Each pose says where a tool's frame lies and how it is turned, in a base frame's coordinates. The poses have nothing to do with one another.
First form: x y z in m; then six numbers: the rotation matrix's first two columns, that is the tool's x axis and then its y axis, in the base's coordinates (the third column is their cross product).
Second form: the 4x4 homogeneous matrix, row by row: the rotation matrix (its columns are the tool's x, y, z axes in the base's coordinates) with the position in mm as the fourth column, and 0 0 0 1 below. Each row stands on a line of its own. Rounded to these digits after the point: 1 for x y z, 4 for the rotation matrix.
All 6 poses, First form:
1: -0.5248 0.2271 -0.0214 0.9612 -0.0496 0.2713 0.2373 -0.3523 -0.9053
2: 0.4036 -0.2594 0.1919 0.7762 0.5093 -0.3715 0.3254 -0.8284 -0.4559
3: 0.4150 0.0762 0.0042 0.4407 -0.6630 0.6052 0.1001 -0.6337 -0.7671
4: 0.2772 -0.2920 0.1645 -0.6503 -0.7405 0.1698 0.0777 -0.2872 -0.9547
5: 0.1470 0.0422 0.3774 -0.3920 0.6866 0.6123 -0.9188 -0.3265 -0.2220
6: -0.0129 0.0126 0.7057 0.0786 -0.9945 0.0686 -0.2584 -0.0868 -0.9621
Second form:
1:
0.9612 0.2373 0.1405 -524.8
-0.0496 -0.3523 0.9346 227.1
0.2713 -0.9053 -0.3269 -21.4
0 0 0 1

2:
0.7762 0.3254 -0.5399 403.6
0.5093 -0.8284 0.2330 -259.4
-0.3715 -0.4559 -0.8087 191.9
0 0 0 1

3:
0.4407 0.1001 0.8921 415.0
-0.6630 -0.6337 0.3986 76.2
0.6052 -0.7671 -0.2129 4.2
0 0 0 1

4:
-0.6503 0.0777 0.7557 277.2
-0.7405 -0.2872 -0.6076 -292.0
0.1698 -0.9547 0.2443 164.5
0 0 0 1

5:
-0.3920 -0.9188 0.0475 147.0
0.6866 -0.3265 -0.6496 42.2
0.6123 -0.2220 0.7588 377.4
0 0 0 1

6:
0.0786 -0.2584 0.9628 -12.9
-0.9945 -0.0868 0.0579 12.6
0.0686 -0.9621 -0.2638 705.7
0 0 0 1

